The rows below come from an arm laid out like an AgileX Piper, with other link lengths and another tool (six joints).
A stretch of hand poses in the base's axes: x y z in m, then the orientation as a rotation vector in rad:
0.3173 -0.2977 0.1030 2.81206 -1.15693 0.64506
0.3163 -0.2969 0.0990 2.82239 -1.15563 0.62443
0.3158 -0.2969 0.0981 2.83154 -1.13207 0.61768
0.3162 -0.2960 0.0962 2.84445 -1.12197 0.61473
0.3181 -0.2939 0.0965 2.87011 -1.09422 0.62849
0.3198 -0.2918 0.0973 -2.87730 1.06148 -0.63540
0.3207 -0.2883 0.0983 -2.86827 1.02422 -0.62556
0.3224 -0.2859 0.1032 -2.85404 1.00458 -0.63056
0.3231 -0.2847 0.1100 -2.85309 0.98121 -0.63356
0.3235 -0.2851 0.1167 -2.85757 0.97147 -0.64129
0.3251 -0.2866 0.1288 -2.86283 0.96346 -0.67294
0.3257 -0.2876 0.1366 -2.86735 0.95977 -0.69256
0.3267 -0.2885 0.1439 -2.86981 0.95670 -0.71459
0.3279 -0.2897 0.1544 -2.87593 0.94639 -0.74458
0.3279 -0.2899 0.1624 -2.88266 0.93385 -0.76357
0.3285 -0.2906 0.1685 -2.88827 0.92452 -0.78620
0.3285 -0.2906 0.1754 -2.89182 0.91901 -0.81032
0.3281 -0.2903 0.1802 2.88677 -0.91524 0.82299
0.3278 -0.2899 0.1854 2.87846 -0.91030 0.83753
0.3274 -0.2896 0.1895 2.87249 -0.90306 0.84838
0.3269 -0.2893 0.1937 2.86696 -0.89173 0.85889
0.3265 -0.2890 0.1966 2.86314 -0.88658 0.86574
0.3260 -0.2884 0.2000 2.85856 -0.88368 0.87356
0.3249 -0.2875 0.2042 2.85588 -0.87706 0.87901
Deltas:
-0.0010 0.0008 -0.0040 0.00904 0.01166 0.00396
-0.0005 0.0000 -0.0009 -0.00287 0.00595 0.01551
0.0004 0.0009 -0.0019 0.00631 0.00075 0.01036
0.0019 0.0021 0.0003 0.00834 -0.01042 0.02533
0.0017 0.0021 0.0008 0.00888 -0.00862 0.02395
0.0009 0.0035 0.0010 0.01815 -0.00317 0.02468
0.0017 0.0024 0.0049 0.01346 -0.01109 0.01233
0.0007 0.0012 0.0068 0.00336 -0.00479 0.01530
0.0004 -0.0004 0.0067 -0.00539 -0.00339 0.00608
0.0016 -0.0015 0.0121 -0.01587 -0.01556 0.00343
0.0006 -0.0010 0.0078 -0.01123 -0.00886 0.00123
0.0010 -0.0009 0.0073 -0.01062 -0.01085 0.00064
0.0012 -0.0012 0.0105 -0.01621 -0.01407 0.00483
0.0000 -0.0002 0.0080 -0.01208 -0.00816 0.00690
0.0006 -0.0007 0.0061 -0.01315 -0.01012 0.00450
0.0000 0.0000 0.0069 -0.01258 -0.01132 0.00189
-0.0004 0.0003 0.0048 -0.00694 -0.00701 0.00016
-0.0003 0.0004 0.0052 -0.00835 -0.00840 0.00000
-0.0004 0.0003 0.0041 -0.00754 -0.00602 0.00193
-0.0005 0.0003 0.0042 -0.00893 -0.00552 0.00421
-0.0004 0.0003 0.0029 -0.00500 -0.00380 0.00153
-0.0005 0.0006 0.0034 -0.00457 -0.00460 0.00014
-0.0011 0.0009 0.0042 -0.00475 -0.00285 0.00268

